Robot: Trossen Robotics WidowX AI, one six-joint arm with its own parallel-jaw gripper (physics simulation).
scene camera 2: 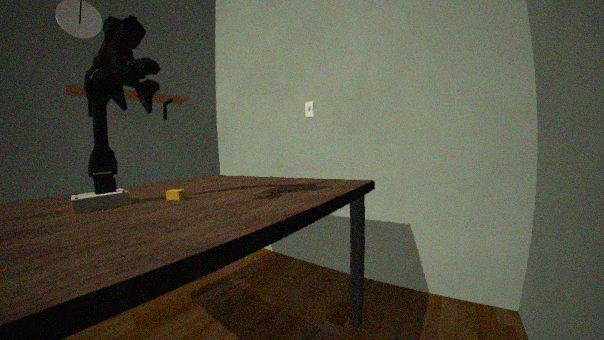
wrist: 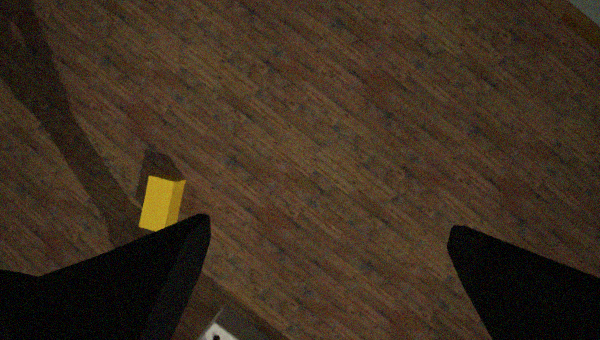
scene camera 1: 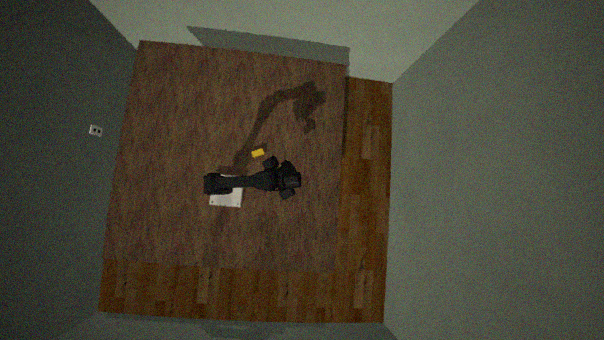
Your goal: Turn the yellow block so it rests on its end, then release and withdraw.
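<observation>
The yellow block lies on its side on the tabletop, its long side horizontal, close to the arm's white base. In the wrist view it shows at the left, just beyond the left fingertip, which overlaps its near end in the picture. My gripper is open and empty, high above the table and pointing down, with its fingers wide apart. The block is outside the space between the fingers. In scene camera 1 the fingertips are hard to tell from the dark arm.
The arm stands on a white base plate on the wooden table. The arm's shadow falls across the table and passes beside the block. A wall shelf shows behind the arm.
</observation>
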